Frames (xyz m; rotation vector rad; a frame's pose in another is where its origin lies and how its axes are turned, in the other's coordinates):
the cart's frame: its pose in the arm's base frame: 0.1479 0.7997 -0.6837 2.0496 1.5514 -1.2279
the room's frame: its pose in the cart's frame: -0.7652 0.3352 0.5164 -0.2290 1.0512 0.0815
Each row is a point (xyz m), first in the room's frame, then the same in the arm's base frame.
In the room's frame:
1: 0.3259 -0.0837 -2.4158
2: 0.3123 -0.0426 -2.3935
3: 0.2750 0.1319 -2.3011
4: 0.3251 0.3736 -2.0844
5: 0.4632 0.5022 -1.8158
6: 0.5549 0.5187 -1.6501
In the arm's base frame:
1: 0.1334 -0.1815 1.9488
2: 0.1671 -0.2063 1.9238
3: 0.3174 -0.2935 1.8230
4: 0.5675 -0.3086 1.6106
5: 0.7482 -0.1927 1.3623
6: 0.8041 -0.0913 1.2115

